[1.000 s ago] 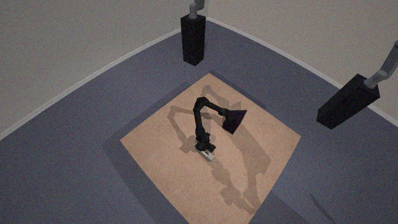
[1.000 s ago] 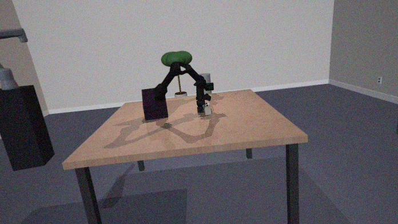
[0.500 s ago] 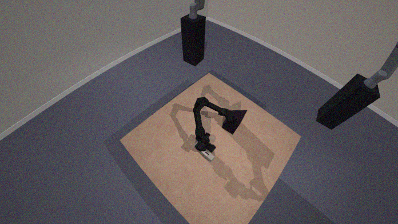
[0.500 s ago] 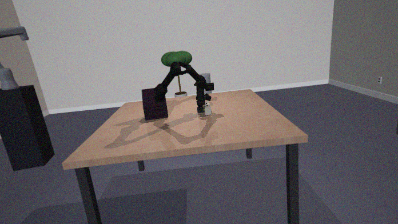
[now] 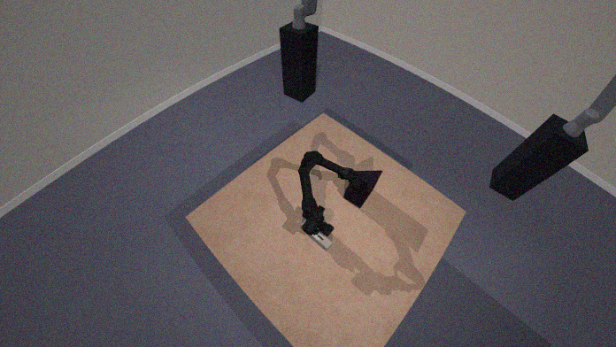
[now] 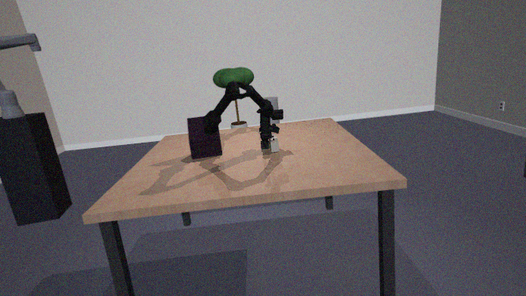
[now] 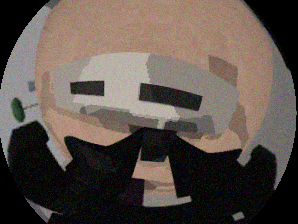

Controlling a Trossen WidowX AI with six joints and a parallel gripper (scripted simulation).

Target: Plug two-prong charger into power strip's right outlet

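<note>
The dark two-prong charger lies 20 mm ahead of my gripper tip and 10 mm above it.
</note>
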